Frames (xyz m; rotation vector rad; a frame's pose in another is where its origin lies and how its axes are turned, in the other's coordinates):
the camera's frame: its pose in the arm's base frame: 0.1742 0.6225 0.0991 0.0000 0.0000 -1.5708
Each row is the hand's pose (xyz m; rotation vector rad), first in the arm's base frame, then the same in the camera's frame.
Working: the arm's base frame: its pose in the camera's frame: 0.6225 -0.1742 -0.0991 0.0000 0.0000 1.5708

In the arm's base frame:
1: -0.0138 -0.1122 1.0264 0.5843 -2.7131 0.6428
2: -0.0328 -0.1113 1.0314 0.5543 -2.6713 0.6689
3: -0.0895 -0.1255 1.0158 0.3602 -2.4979 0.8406
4: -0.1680 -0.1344 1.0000 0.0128 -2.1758 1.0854
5: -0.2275 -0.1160 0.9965 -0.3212 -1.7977 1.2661
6: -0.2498 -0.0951 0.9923 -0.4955 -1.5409 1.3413
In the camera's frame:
1: 0.7347 -0.1880 0.9273 -2.4588 1.5874 -0.7926
2: 0.7338 -0.2070 0.9323 -2.4401 1.6015 -0.8627
3: 0.7480 -0.2637 0.9167 -2.2492 1.6823 -1.1755
4: 0.7569 -0.3422 0.9009 -1.8172 1.7959 -1.6497
5: 0.7385 -0.4017 0.8974 -1.2844 1.8432 -2.0584
6: 0.7176 -0.4240 0.8932 -0.9349 1.8212 -2.2753

